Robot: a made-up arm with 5 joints. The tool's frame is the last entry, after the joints. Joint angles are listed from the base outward. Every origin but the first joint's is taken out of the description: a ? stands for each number. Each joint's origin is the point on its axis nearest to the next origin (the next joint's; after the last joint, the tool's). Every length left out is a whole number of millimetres.
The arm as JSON. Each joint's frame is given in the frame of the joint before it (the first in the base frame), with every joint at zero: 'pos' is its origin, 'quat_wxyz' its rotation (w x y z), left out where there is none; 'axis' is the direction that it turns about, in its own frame. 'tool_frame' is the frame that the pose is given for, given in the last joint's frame.
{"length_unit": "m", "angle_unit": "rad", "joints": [
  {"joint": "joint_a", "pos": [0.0, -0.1, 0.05], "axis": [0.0, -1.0, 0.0]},
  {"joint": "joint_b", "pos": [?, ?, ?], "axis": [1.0, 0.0, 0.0]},
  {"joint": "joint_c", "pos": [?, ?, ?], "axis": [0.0, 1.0, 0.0]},
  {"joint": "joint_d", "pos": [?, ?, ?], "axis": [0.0, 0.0, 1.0]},
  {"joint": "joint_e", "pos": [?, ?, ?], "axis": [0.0, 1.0, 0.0]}
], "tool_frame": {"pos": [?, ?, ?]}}
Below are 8 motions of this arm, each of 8 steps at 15 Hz.
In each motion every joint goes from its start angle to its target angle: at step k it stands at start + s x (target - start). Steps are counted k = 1, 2, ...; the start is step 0. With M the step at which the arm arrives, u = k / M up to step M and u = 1 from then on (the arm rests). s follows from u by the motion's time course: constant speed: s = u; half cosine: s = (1 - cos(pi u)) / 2; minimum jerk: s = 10 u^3 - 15 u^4 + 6 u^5.
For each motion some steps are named. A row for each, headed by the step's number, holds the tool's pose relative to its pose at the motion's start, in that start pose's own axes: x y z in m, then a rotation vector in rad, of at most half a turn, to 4 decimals.
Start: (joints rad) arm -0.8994 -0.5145 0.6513 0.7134 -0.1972
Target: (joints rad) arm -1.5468 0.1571 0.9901 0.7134 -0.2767
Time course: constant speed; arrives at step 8
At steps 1, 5, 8:
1: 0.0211 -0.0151 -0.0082 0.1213 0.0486 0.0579
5: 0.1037 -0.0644 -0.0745 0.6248 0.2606 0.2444
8: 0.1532 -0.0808 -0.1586 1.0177 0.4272 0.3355

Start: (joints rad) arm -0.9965 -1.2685 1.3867 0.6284 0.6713
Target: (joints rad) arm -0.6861 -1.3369 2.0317 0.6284 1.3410
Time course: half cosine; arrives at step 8
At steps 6, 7, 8:
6: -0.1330 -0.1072 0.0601 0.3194 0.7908 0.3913
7: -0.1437 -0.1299 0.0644 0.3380 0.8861 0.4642
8: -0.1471 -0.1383 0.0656 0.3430 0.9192 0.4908

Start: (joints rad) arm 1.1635 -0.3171 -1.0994 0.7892 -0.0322
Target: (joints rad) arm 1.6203 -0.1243 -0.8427 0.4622 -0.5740
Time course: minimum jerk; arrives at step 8
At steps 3, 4, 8:
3: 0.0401 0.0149 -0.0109 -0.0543 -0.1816 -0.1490
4: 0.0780 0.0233 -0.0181 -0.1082 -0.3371 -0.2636
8: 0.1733 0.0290 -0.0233 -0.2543 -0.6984 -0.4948

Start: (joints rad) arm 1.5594 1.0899 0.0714 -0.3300 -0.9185
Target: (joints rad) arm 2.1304 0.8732 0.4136 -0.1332 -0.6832
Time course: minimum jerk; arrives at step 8
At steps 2, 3, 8:
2: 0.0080 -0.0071 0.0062 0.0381 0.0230 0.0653
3: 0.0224 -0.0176 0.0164 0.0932 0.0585 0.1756
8: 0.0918 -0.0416 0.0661 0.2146 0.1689 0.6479

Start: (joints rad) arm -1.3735 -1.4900 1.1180 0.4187 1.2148
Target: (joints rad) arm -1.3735 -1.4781 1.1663 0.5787 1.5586
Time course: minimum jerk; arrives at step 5
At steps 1, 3, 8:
1: -0.0019 -0.0037 0.0009 -0.0088 0.0223 0.0047
3: -0.0198 -0.0436 0.0147 -0.1093 0.2622 0.0453
8: -0.0274 -0.0636 0.0241 -0.1639 0.3830 0.0586

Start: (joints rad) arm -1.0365 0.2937 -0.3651 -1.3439 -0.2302
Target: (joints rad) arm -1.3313 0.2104 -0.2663 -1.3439 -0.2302
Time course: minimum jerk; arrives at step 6
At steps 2, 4, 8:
2: 0.0017 -0.0133 -0.0110 -0.0832 -0.0038 0.0090
4: 0.0057 -0.0536 -0.0363 -0.3136 -0.0112 0.0365
8: 0.0069 -0.0691 -0.0434 -0.3969 -0.0127 0.0475

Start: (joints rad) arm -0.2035 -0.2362 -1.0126 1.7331 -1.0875
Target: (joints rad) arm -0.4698 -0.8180 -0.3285 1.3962 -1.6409
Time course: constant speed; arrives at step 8
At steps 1, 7, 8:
1: 0.0061 0.0028 0.0119 0.0733 -0.0522 -0.0991
7: 0.0740 -0.0418 0.0665 0.3331 -0.1535 -0.7306
8: 0.0882 -0.0591 0.0673 0.3473 -0.1329 -0.8271

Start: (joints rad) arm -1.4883 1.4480 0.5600 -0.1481 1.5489
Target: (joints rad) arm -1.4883 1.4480 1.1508 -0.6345 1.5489
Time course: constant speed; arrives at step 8
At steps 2, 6, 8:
2: -0.0624 0.0475 0.0178 0.1207 0.1446 -0.0333
6: -0.1629 0.1441 0.0927 0.3555 0.4214 -0.1524
8: -0.1952 0.1914 0.1451 0.4670 0.5514 -0.2378

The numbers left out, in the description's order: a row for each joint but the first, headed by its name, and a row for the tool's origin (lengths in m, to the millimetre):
joint_b: 0.36 0.0 0.0
joint_c: 0.0 0.01 -0.16
joint_d: -0.07 0.0 0.07
joint_e: -0.32 -0.02 0.0
tool: -0.01 0.0 -0.05

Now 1 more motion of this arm.
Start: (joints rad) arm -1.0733 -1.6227 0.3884 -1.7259 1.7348
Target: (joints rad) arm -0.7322 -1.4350 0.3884 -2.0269 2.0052
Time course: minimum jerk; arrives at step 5
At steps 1, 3, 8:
1: -0.0078 0.0127 0.0045 0.0318 0.0328 0.0017
3: -0.0887 0.1409 0.0868 0.3743 0.3835 0.0461
8: -0.1252 0.1955 0.1504 0.5482 0.5580 0.0869

